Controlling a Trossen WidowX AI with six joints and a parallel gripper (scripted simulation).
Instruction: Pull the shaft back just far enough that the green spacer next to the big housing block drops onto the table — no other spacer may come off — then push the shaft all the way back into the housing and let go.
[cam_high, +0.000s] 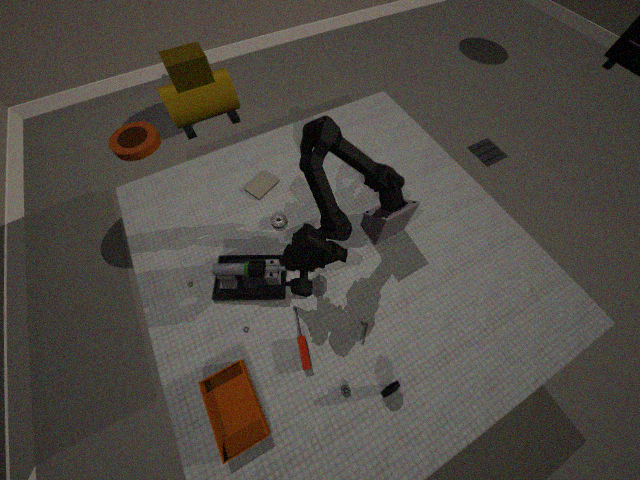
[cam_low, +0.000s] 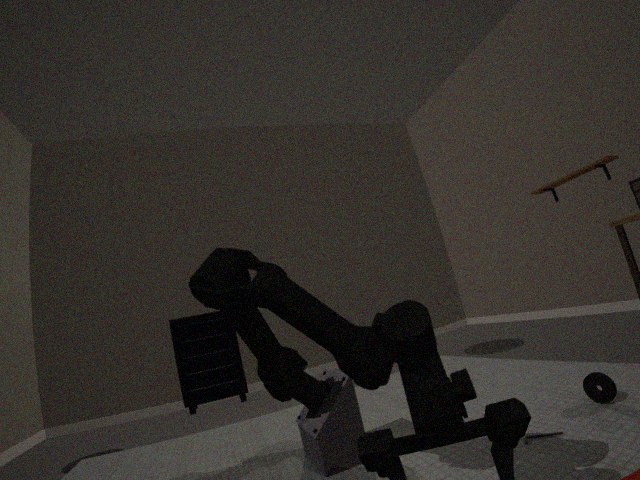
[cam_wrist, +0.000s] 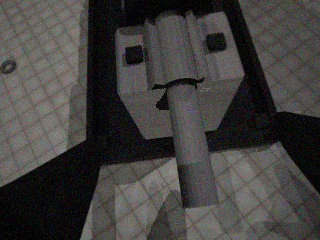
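Now: the grey shaft 5 cm ahead of my gripper tip, 2 cm to the right of it and 1 cm above it. Also, from my gripper tip: dark spacer 7 cm ahead, 3 cm to the right, 1 cm above; then green spacer 10 cm ahead, 5 cm to the right, 1 cm above; then orange tray 28 cm ahead, 27 cm to the left, 6 cm below.
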